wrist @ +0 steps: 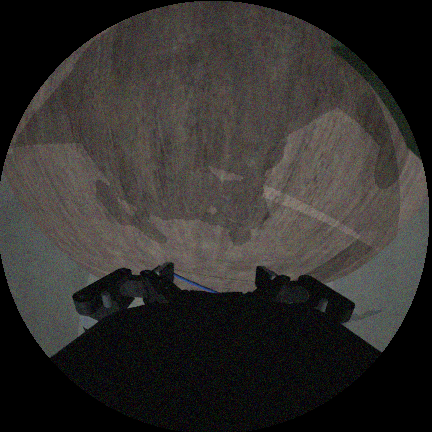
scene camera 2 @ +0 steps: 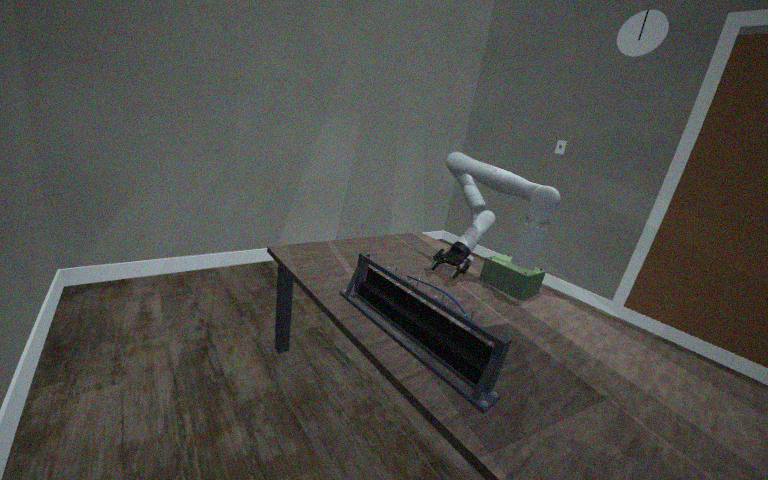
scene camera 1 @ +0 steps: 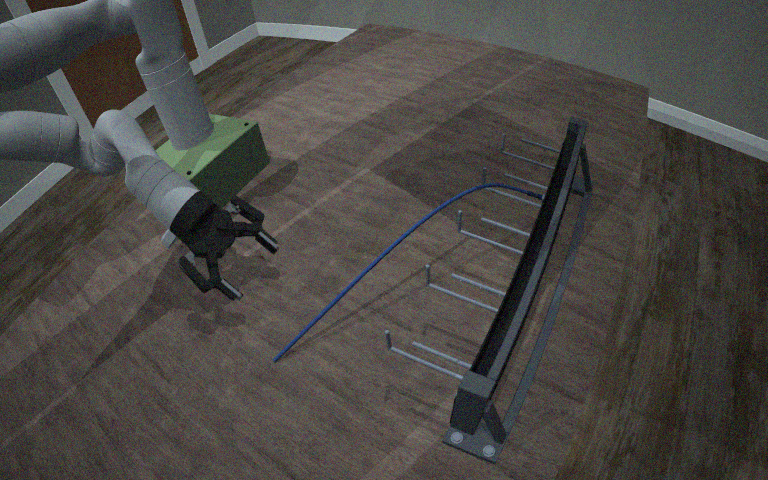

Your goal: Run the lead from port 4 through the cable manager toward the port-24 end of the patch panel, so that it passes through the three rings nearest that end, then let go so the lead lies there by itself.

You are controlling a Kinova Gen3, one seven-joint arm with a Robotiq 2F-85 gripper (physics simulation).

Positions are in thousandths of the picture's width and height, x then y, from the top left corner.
my gripper: wrist 497,635; scene camera 2 575,570; scene camera 1 338,572
